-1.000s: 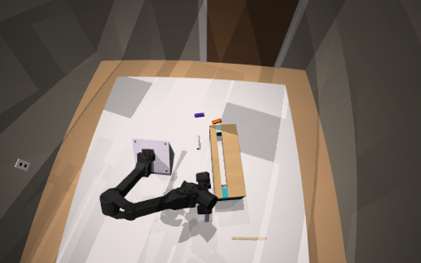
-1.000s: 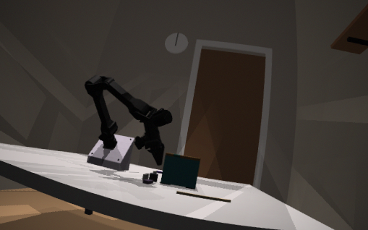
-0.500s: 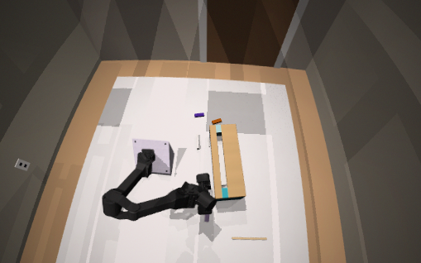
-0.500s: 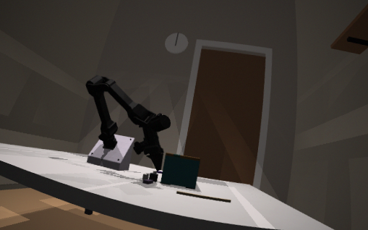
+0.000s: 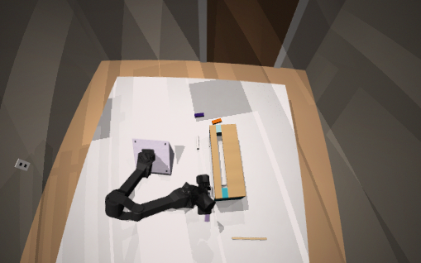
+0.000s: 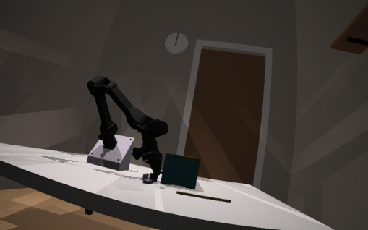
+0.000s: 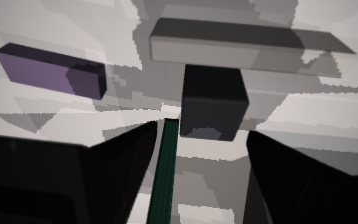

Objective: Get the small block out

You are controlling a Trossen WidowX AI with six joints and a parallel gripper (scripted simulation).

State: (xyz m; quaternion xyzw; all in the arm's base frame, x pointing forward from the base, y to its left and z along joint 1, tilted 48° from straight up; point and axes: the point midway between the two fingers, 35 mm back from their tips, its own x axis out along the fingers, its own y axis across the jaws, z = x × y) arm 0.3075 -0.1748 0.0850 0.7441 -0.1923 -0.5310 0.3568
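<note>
Now: the dark grey block 2 cm behind my gripper tip and 1 cm below it. The rest, counted from my gripper tip: thin wooden stick: 21 cm to the right, 20 cm ahead, 2 cm below; box: 17 cm to the left, 4 cm ahead, 4 cm above; light purple block: 10 cm to the right, 2 cm below, 1 cm behind.
</note>
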